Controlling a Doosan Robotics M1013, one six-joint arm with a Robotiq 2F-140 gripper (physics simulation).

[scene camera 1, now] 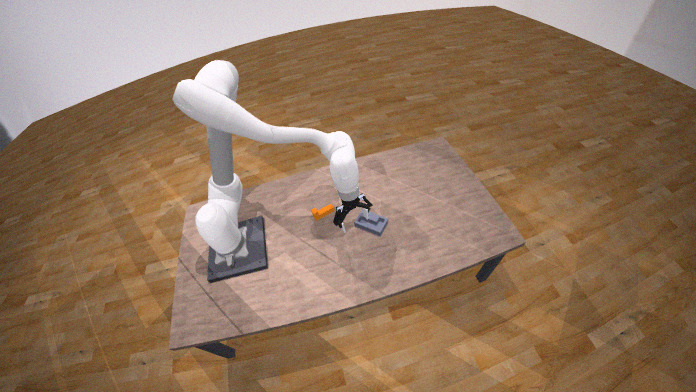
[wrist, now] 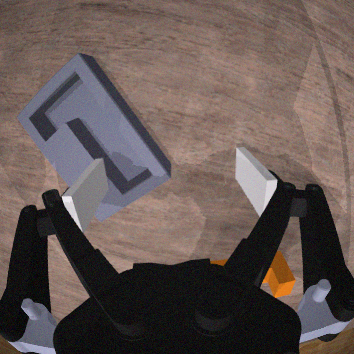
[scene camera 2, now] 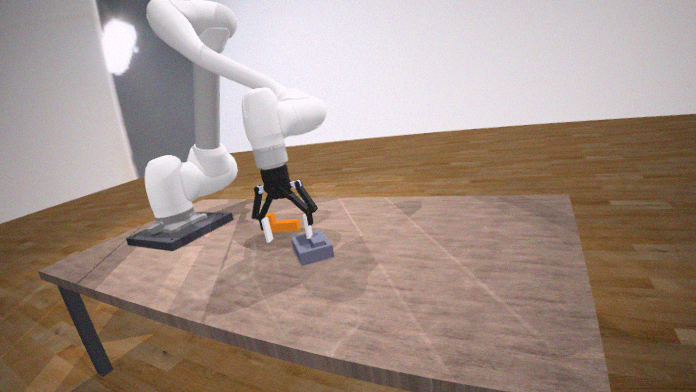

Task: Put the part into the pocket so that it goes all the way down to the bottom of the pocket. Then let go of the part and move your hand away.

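Places are measured from the arm's base along level axes (x back, y right, z up), in centimetres.
Pixels of known places: gripper, fingertip midpoint: (scene camera 1: 354, 223) (wrist: 170, 167) (scene camera 2: 289, 238); arm's base, origin of the base link: (scene camera 1: 232, 245) (scene camera 2: 177, 224).
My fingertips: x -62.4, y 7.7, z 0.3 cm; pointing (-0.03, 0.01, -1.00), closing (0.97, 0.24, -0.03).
Ahead of a thing's pixels: the offset from my fingertips to its middle. "spot": to the spot under its first point. Level surfaces: height alone.
The orange L-shaped part {dy -13.7, dx +12.8, dz -0.3 cm} (scene camera 1: 325, 211) (scene camera 2: 285, 225) (wrist: 282, 275) is off to the robot-base side of my gripper (scene camera 1: 355, 222) (scene camera 2: 289, 239) (wrist: 171, 160); in the wrist view the gripper body hides much of it. My fingers stand wide apart, and I see no part between their pads. The grey-blue block {dy +1.0, dx -7.9, dz -1.5 cm} (scene camera 1: 367, 226) (scene camera 2: 315, 256) (wrist: 60, 150) lies on the table, its stepped pocket {spot: dy +3.5, dx -8.5, dz -2.8 cm} (wrist: 92, 110) facing up and without the part. One fingertip is over or at the block's near corner; I cannot tell whether it touches. The other fingertip is beside the block, apart from it.
The wooden table {dz -3.3 cm} (scene camera 1: 450, 215) (scene camera 2: 450, 300) (wrist: 210, 75) bears the block and the robot's dark base plate (scene camera 1: 255, 240) (scene camera 2: 150, 241), which is at the left in both scene views. The white arm reaches over the table from there.
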